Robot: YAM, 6 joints.
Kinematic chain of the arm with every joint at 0, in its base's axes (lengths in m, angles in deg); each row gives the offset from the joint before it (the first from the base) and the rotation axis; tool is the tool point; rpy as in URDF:
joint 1: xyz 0 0 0.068 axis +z
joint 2: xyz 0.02 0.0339 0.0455 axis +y
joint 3: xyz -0.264 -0.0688 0 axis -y
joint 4: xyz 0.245 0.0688 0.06 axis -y
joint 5: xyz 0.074 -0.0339 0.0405 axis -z
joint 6: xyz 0.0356 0 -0.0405 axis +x
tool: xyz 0 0 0 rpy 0 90 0
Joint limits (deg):
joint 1: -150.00..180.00
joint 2: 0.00..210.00
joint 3: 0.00..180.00
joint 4: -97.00..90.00
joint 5: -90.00..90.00
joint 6: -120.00..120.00
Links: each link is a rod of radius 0.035 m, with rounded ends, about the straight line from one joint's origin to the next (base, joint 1, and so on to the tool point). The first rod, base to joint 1, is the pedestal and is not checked.
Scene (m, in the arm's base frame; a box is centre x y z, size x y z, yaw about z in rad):
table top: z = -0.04
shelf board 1: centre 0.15 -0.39 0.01 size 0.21 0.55 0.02 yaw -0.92
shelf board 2: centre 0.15 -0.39 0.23 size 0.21 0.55 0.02 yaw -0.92
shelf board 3: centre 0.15 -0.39 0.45 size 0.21 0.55 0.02 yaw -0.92
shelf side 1: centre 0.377 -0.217 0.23 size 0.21 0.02 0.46 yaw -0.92
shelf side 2: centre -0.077 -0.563 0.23 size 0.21 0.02 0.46 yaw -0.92
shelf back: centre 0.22 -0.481 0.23 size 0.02 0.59 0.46 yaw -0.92
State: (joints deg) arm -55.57 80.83 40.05 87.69 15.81 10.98
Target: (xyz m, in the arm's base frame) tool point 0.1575 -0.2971 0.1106
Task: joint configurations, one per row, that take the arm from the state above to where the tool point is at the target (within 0.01 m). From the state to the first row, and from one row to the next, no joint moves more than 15 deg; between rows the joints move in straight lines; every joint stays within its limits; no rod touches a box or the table.
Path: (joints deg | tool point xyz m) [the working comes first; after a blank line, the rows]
Joints at the target: -60.43 115.06 33.77 76.53 15.65 10.98
Straight joint move there: touches shelf board 2.

1: -49.96 74.02 28.47 78.69 2.87 15.90 | 0.1617 -0.1952 0.2943
2: -44.35 67.20 16.89 69.69 -10.07 20.82 | 0.1640 -0.1516 0.2428
3: -38.74 60.39 5.31 60.68 -23.01 25.73 | 0.1532 -0.1051 0.1869
4: -47.45 72.77 5.07 68.43 -9.32 20.82 | 0.1391 -0.1430 0.1631
5: -56.16 85.15 4.84 76.17 4.36 15.90 | 0.1132 -0.1737 0.1372
6: -64.87 97.52 4.60 83.91 18.05 10.98 | 0.0786 -0.1935 0.1106
7: -62.65 106.29 19.19 80.22 16.85 10.98 | 0.1166 -0.2478 0.1123
8: -60.43 115.06 33.77 76.53 15.65 10.98 | 0.1575 -0.2971 0.1106

